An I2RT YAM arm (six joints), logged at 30 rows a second.
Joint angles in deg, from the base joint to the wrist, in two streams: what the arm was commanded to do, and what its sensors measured. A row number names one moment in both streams.
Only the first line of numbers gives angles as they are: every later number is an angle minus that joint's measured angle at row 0.
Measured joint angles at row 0: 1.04, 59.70, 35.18, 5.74, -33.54, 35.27
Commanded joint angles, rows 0 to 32: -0.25, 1.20, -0.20, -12.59, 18.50, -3.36; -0.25, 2.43, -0.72, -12.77, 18.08, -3.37; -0.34, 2.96, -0.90, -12.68, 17.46, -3.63; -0.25, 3.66, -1.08, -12.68, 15.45, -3.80; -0.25, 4.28, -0.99, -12.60, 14.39, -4.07; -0.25, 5.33, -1.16, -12.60, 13.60, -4.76; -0.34, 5.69, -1.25, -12.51, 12.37, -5.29; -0.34, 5.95, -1.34, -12.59, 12.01, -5.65; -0.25, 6.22, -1.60, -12.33, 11.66, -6.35; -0.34, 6.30, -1.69, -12.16, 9.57, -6.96; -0.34, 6.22, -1.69, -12.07, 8.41, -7.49; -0.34, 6.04, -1.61, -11.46, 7.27, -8.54; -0.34, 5.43, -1.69, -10.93, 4.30, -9.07; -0.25, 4.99, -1.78, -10.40, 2.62, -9.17; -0.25, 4.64, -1.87, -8.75, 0.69, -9.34; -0.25, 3.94, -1.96, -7.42, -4.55, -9.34; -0.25, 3.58, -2.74, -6.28, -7.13, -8.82; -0.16, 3.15, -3.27, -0.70, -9.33, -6.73; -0.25, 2.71, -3.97, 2.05, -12.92, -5.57; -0.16, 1.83, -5.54, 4.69, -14.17, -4.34; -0.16, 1.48, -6.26, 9.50, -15.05, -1.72; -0.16, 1.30, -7.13, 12.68, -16.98, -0.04; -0.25, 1.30, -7.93, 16.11, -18.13, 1.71; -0.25, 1.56, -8.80, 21.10, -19.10, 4.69; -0.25, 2.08, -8.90, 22.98, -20.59, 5.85; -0.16, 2.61, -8.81, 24.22, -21.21, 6.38; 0.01, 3.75, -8.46, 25.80, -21.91, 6.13; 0.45, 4.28, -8.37, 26.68, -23.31, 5.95; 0.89, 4.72, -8.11, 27.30, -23.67, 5.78; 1.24, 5.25, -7.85, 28.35, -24.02, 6.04; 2.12, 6.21, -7.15, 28.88, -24.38, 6.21; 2.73, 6.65, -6.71, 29.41, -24.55, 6.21; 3.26, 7.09, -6.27, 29.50, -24.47, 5.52
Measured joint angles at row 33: 0.74, 4.70, -7.89, 21.79, -19.82, 4.39
